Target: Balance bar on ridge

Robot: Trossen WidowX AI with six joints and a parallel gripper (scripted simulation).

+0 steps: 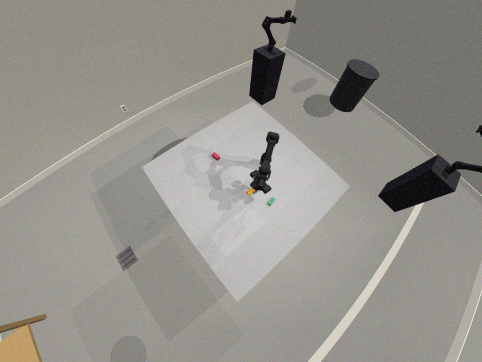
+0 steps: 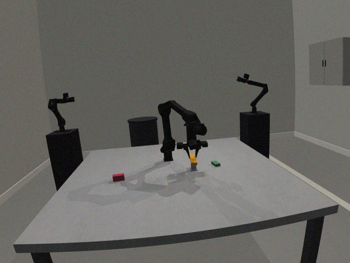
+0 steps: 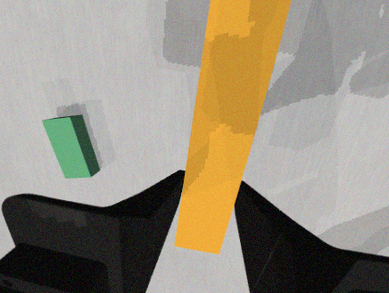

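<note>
Now: gripper tip 30 mm short of the orange bar. From my gripper tip the other things lie so: red block (80 mm ahead, 450 mm to the right, 50 mm below); then green block (10 mm behind, 150 mm to the left, 50 mm below).
</note>
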